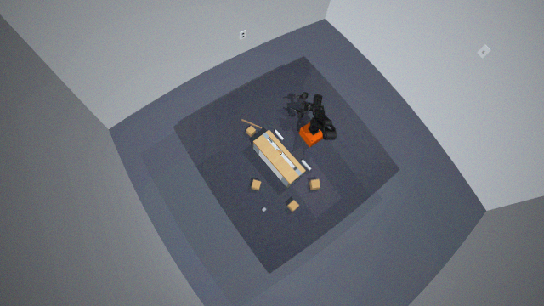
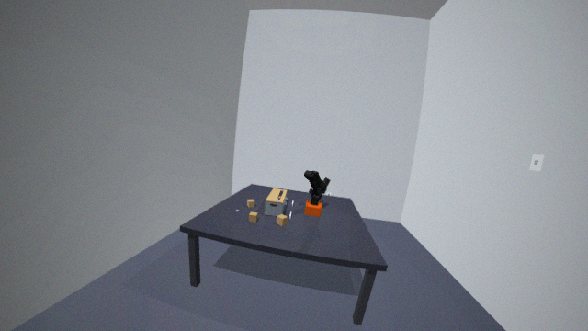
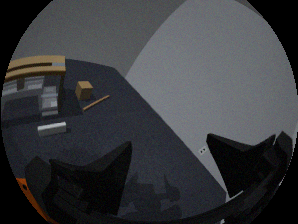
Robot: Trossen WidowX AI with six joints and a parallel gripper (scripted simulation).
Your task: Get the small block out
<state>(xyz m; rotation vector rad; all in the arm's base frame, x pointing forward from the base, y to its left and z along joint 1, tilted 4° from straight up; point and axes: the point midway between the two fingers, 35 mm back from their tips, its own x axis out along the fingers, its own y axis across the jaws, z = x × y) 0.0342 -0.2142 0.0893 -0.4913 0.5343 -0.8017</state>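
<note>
The box is 28 cm to the left of my gripper tip, 25 cm ahead of it and 12 cm below it. The rest, counted from my gripper tip: thin brown stick 29 cm ahead, 18 cm below, 7 cm to the right; then tiny pale piece 56 cm ahead, 52 cm to the left, 17 cm below.
</note>
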